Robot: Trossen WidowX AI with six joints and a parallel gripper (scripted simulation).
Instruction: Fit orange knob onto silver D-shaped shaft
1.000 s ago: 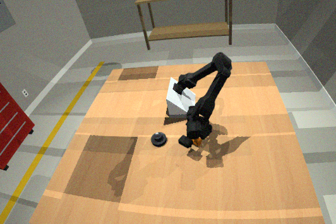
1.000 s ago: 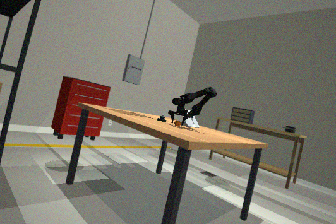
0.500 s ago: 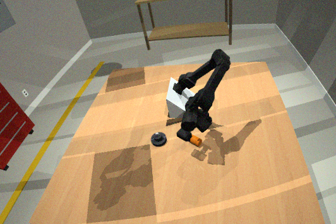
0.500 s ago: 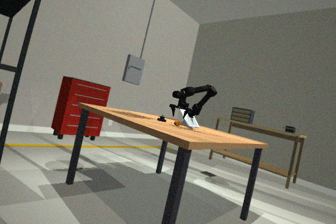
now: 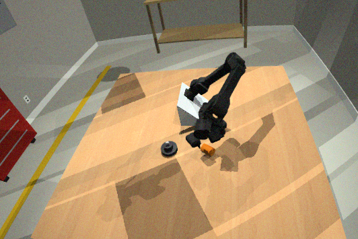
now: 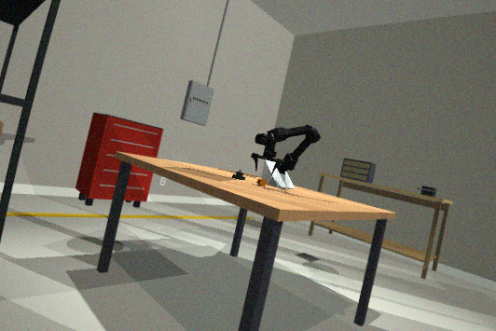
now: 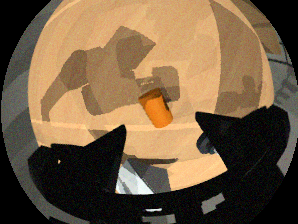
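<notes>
The orange knob lies 10 mm ahead of my gripper tip, 10 mm to the left of it and 50 mm below it. Also, from my gripper tip: dark round pedestal: 200 mm to the right, 40 mm below.
</notes>
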